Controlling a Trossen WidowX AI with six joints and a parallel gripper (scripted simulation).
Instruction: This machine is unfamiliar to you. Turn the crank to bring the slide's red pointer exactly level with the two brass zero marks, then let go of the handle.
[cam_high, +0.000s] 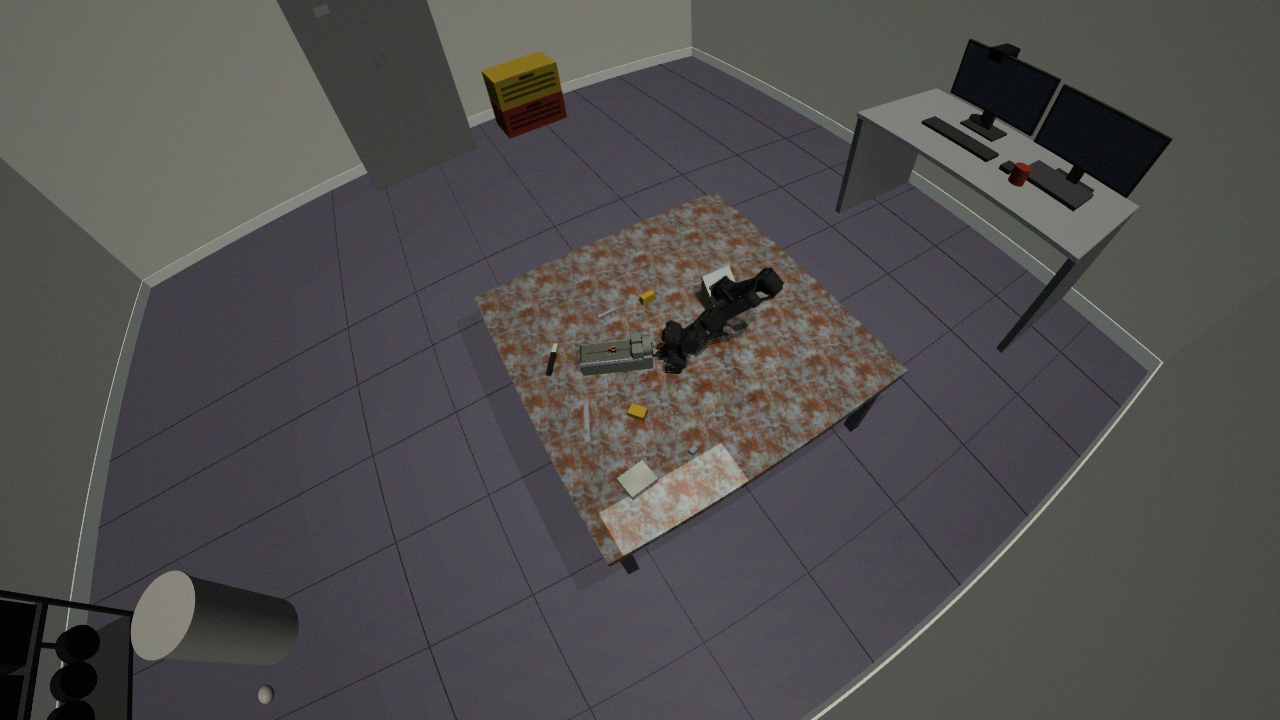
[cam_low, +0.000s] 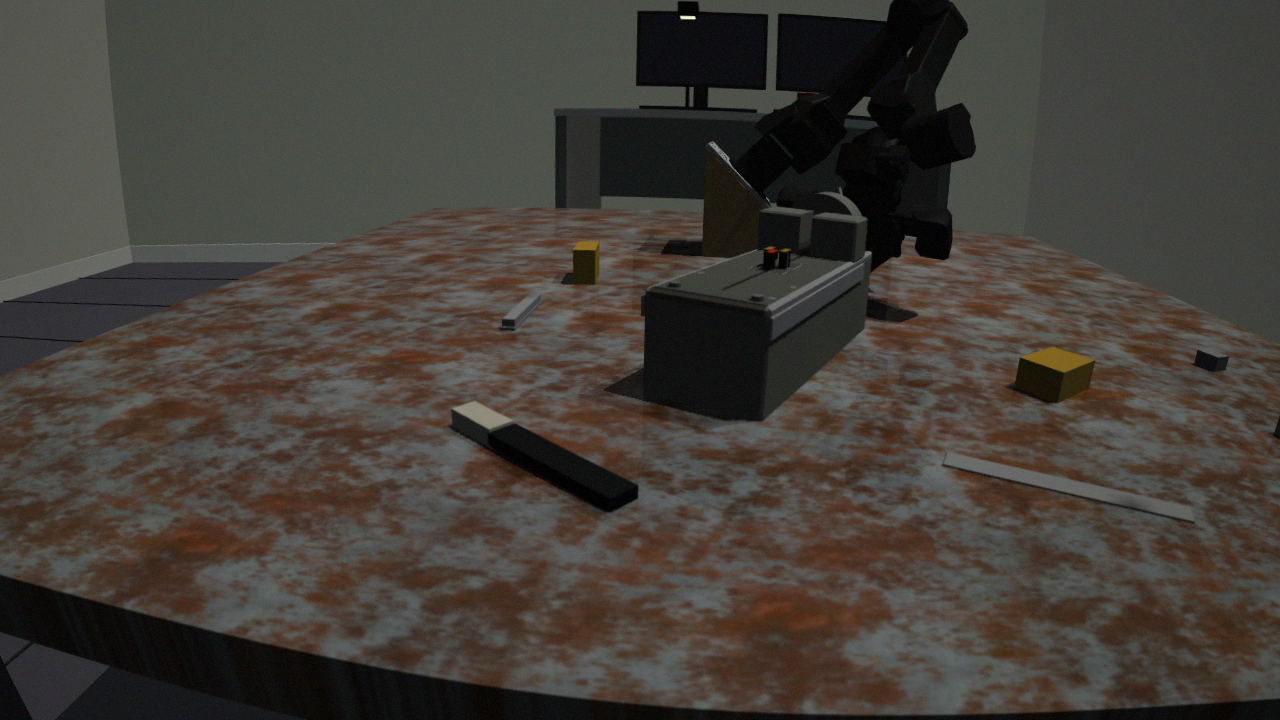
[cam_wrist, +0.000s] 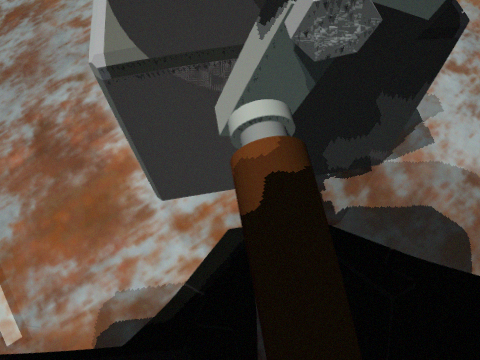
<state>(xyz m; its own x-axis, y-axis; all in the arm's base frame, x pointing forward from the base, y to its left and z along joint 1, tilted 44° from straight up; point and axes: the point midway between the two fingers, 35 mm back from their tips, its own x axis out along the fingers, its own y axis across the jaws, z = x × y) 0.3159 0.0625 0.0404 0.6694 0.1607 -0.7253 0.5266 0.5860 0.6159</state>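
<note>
Right now the brown crank handle is 3 cm above my gripper tip, 1 cm to the left of it and 1 cm behind it. From my gripper tip the other things lie so: red pointer 15 cm ahead, 10 cm to the right, 5 cm above; then small grey bar 31 cm to the right, 3 cm below, 3 cm ahead; then grey strip 36 cm ahead, 5 cm to the left, 3 cm below.
</note>
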